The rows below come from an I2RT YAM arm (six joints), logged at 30 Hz.
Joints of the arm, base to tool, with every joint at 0 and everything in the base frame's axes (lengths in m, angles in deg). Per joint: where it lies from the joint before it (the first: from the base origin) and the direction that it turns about. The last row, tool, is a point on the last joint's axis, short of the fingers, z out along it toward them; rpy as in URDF.
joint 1: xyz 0.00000 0.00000 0.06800 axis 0 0 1
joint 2: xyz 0.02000 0.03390 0.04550 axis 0 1 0
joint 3: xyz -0.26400 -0.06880 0.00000 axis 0 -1 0
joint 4: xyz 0.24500 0.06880 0.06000 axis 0 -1 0
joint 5: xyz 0.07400 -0.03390 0.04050 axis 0 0 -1
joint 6: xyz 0.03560 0.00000 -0.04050 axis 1 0 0
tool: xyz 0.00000 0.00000 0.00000 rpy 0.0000 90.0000 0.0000
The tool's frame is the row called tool.
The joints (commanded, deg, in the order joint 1, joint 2, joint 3, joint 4, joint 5, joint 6), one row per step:
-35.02 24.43 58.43 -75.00 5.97 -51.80
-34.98 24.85 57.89 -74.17 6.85 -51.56
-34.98 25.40 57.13 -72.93 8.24 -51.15
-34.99 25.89 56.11 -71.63 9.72 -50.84
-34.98 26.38 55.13 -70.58 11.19 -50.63
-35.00 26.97 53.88 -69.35 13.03 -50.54
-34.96 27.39 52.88 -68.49 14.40 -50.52
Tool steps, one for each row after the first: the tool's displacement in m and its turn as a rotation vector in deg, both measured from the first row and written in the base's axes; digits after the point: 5 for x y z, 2 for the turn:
0.00274 -0.00255 -0.00126 -0.27 0.31 -0.78
0.00639 -0.00615 -0.00298 -0.76 0.68 -2.09
0.01020 -0.00993 -0.00587 -1.28 1.23 -3.42
0.01360 -0.01340 -0.00905 -1.74 2.02 -4.64
0.01757 -0.01757 -0.01338 -2.38 3.17 -6.08
0.02042 -0.02052 -0.01709 -2.84 4.15 -7.05

